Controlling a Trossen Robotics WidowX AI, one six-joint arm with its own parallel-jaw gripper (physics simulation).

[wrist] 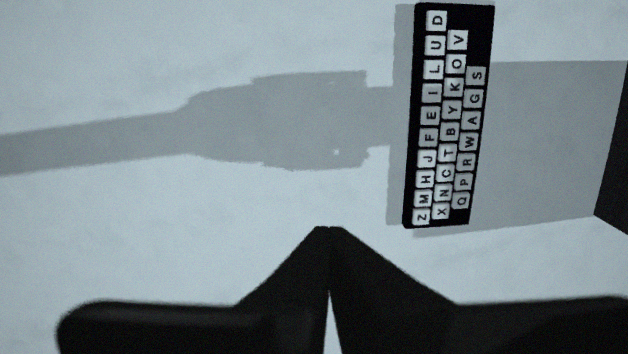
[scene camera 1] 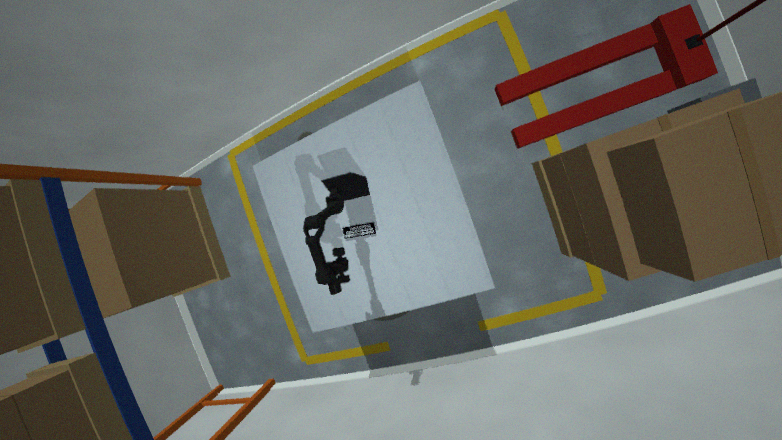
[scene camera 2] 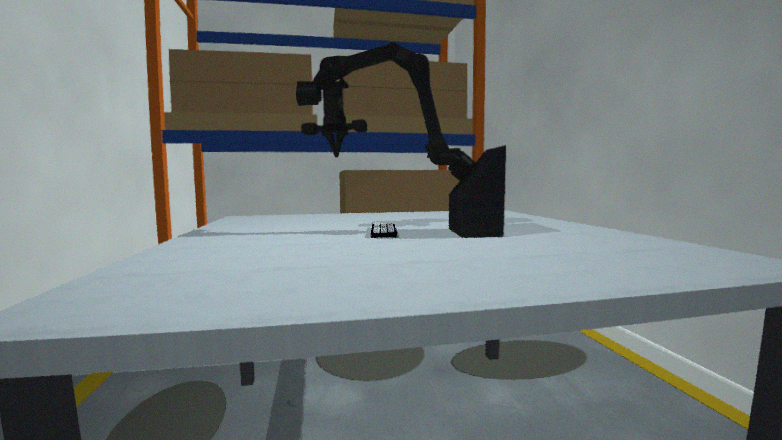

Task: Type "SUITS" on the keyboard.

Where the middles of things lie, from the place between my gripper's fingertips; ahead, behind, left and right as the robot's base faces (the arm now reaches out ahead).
Labels:
The black keyboard (wrist: 451,56) lies 210 mm below my hand, 130 mm behind it and 40 mm to the left of it.

